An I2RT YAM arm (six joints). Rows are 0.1 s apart.
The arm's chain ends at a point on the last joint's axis. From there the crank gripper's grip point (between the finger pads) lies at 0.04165 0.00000 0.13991 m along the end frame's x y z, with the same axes.
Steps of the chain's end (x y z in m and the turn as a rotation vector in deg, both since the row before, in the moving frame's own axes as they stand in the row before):
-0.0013 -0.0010 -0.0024 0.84 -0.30 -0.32
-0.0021 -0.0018 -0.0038 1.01 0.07 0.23
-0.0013 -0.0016 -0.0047 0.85 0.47 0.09
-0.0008 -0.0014 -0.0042 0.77 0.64 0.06
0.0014 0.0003 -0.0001 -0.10 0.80 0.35
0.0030 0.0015 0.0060 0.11 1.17 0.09
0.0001 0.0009 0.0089 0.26 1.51 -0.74
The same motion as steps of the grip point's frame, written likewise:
-0.0020 -0.0033 -0.0022 0.84 -0.30 -0.32
-0.0019 -0.0041 -0.0039 1.01 0.07 0.23
-0.0002 -0.0036 -0.0051 0.85 0.47 0.09
0.0008 -0.0032 -0.0047 0.77 0.64 0.06
0.0033 0.0008 -0.0007 -0.10 0.80 0.35
0.0058 0.0013 0.0051 0.11 1.17 0.09
0.0038 -0.0003 0.0078 0.26 1.51 -0.74

